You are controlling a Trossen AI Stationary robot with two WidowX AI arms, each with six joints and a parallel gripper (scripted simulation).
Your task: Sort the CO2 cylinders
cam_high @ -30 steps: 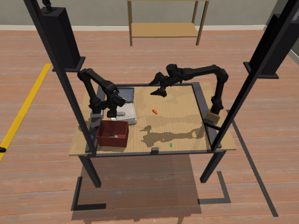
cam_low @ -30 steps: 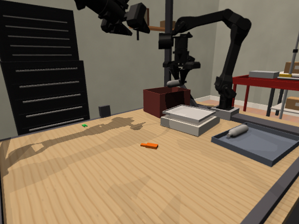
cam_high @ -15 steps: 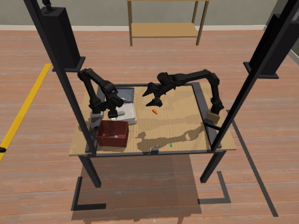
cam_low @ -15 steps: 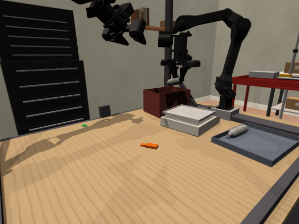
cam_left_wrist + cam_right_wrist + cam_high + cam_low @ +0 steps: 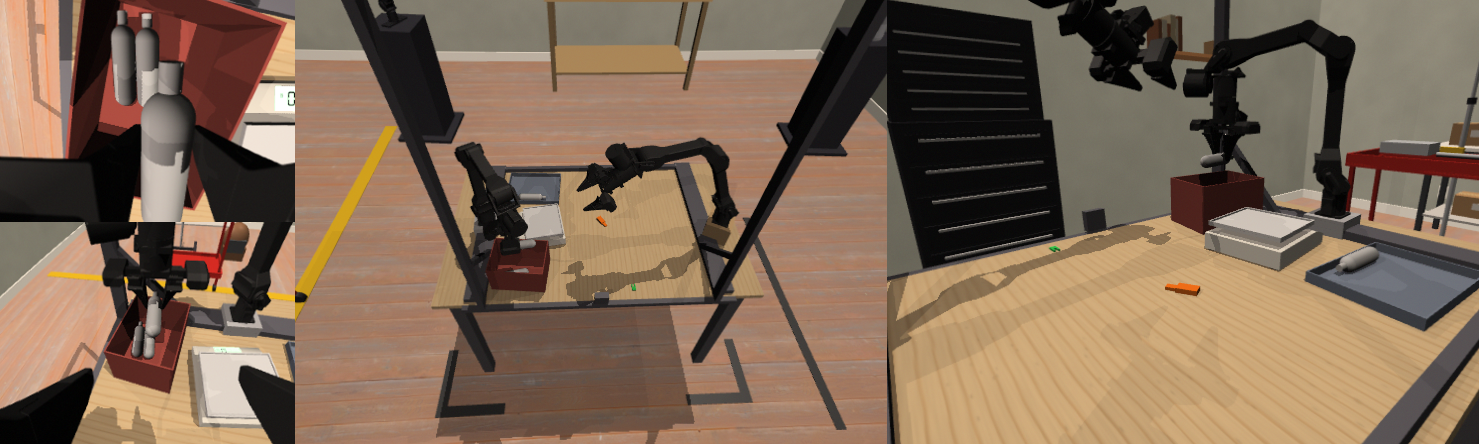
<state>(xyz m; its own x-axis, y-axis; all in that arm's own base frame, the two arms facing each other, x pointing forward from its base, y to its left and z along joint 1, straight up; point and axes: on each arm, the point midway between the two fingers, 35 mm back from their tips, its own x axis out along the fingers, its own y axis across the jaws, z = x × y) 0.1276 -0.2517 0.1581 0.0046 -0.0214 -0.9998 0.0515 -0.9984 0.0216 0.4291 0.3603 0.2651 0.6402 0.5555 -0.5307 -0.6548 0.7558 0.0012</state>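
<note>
My left hand is 170 mm above the red scrap bin, 10 mm to the left of it and 10 mm past it. The rest, counted from my left hand: grey tray 460 mm ahead, 190 mm below; small orange piece 320 mm to the right, 270 mm ahead, 200 mm below; small green piece 440 mm to the right, 200 mm below, 50 mm behind.
</note>
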